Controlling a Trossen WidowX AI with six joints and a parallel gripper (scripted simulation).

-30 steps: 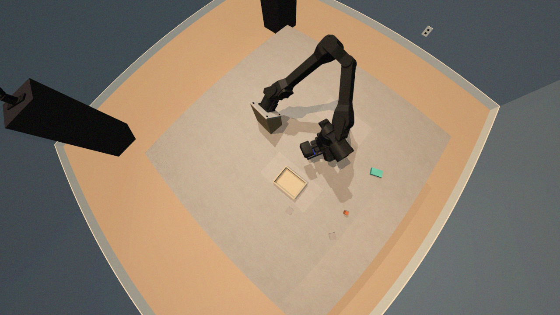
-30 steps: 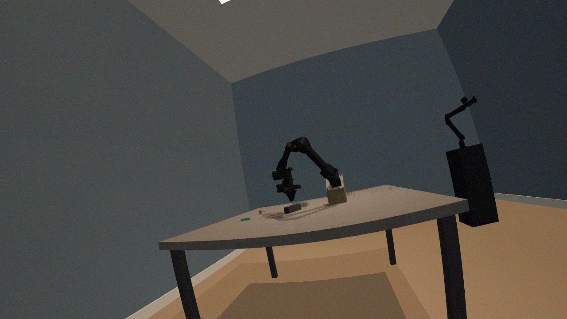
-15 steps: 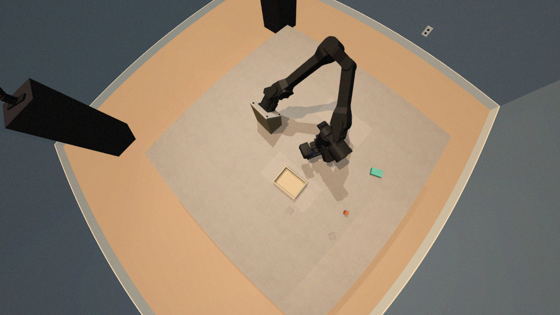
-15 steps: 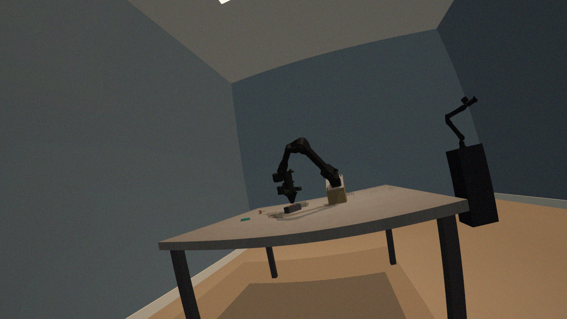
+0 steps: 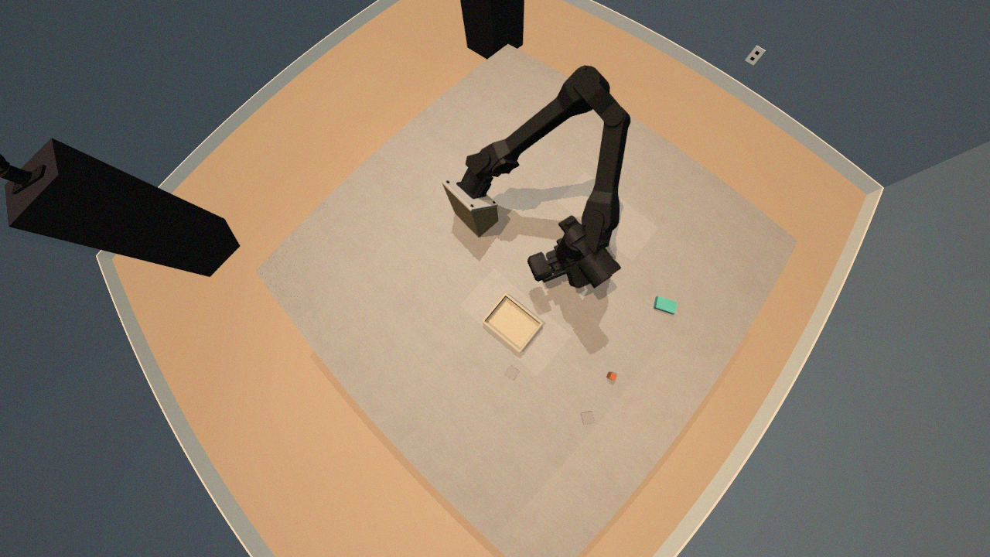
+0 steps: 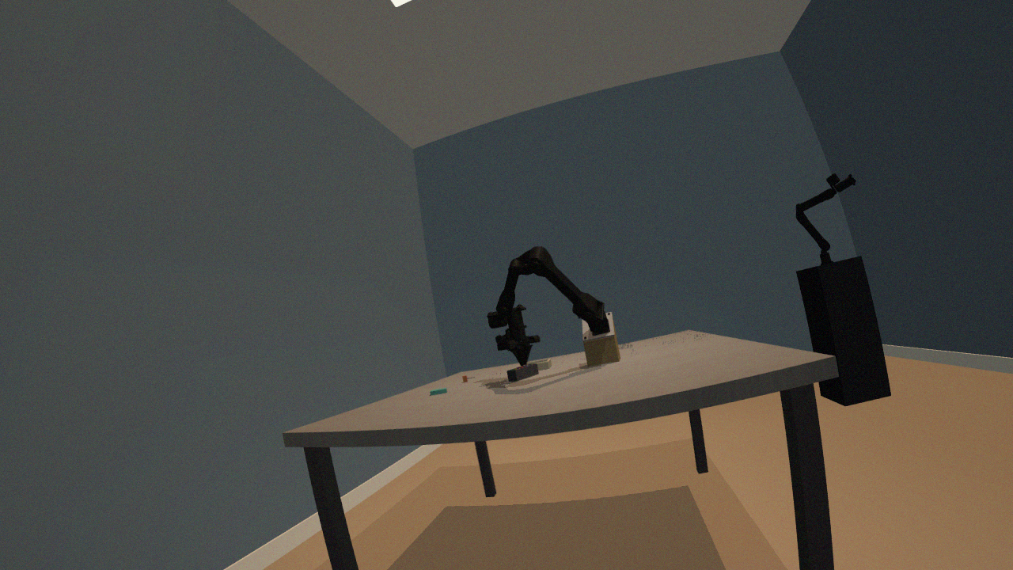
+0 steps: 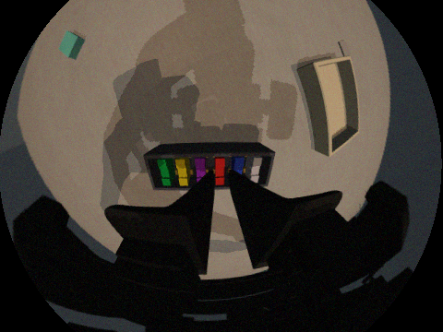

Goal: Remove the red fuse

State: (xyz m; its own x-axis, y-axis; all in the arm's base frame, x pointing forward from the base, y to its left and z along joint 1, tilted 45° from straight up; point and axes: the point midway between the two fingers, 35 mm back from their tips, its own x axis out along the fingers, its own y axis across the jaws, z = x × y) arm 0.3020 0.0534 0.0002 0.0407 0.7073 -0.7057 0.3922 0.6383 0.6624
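My gripper tip is 20 mm above the red fuse. Also, from my gripper tip: teal block 290 mm ahead, 140 mm to the left, 40 mm below; tan tray 200 mm to the right, 40 mm below, 10 mm ahead; small orange cube 300 mm ahead, 120 mm to the right, 30 mm below.
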